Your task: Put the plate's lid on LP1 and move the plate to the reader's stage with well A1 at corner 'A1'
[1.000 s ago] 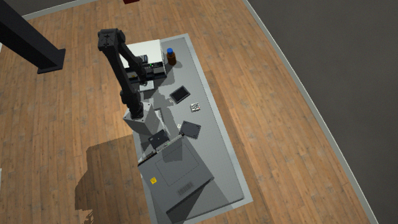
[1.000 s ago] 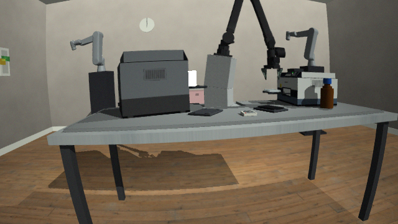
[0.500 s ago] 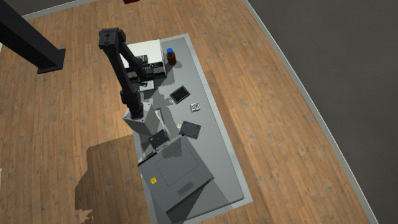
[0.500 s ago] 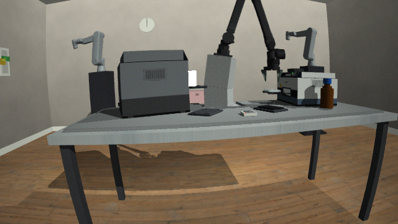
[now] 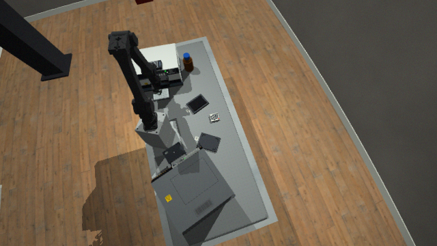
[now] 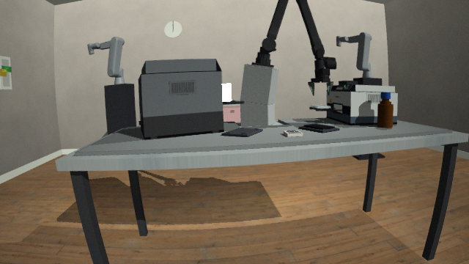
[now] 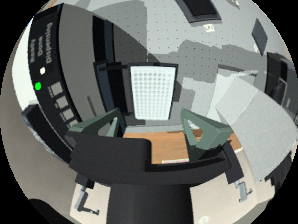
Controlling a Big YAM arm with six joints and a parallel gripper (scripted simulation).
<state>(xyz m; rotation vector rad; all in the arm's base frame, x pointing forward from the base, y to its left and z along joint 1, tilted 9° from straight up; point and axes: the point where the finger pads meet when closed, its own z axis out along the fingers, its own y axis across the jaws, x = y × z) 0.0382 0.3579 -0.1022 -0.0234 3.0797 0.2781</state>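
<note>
The lidded plate lies 8 cm below my hand and 1 cm behind it. From my hand the other things lie so: brown capped bottle (29 cm to the left, 26 cm ahead, 5 cm below).
</note>
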